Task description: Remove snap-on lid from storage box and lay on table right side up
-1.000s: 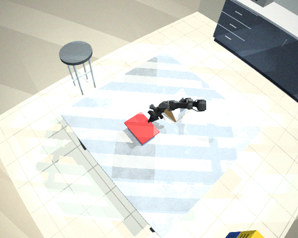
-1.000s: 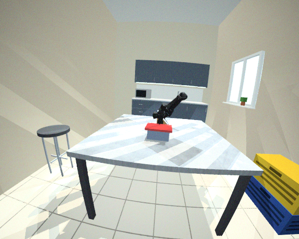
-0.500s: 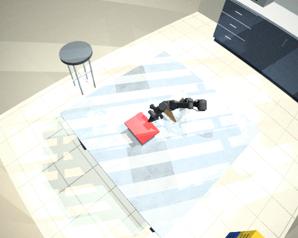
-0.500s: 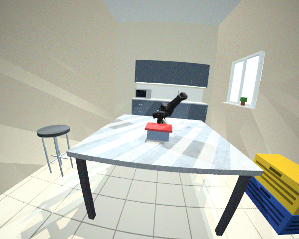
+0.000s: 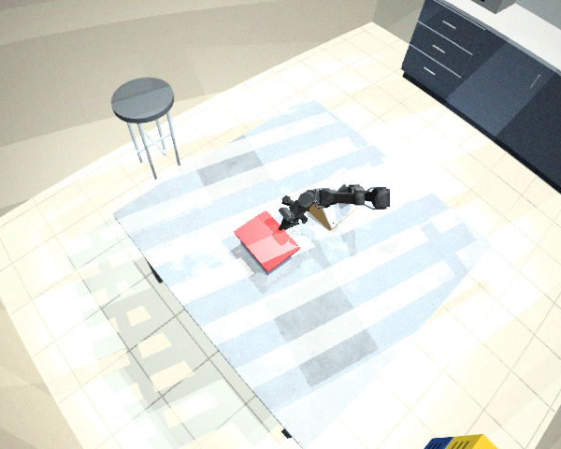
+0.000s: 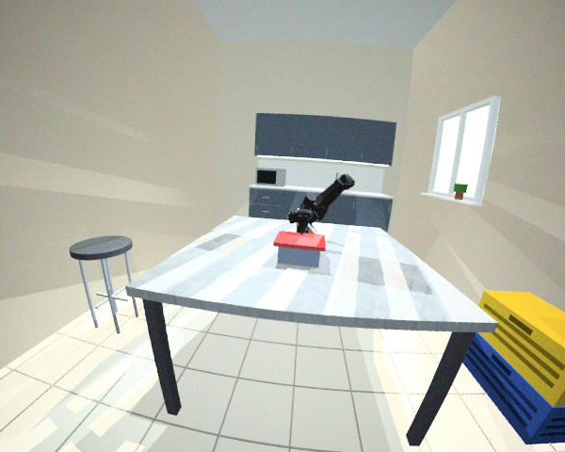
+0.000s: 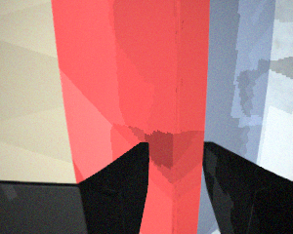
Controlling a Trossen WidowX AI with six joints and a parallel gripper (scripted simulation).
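Right now the red lid is 7 cm ahead of my gripper tip and 1 cm to the right of it. Also, from my gripper tip: grey-blue storage box (7 cm ahead, 1 cm to the right, 5 cm below).
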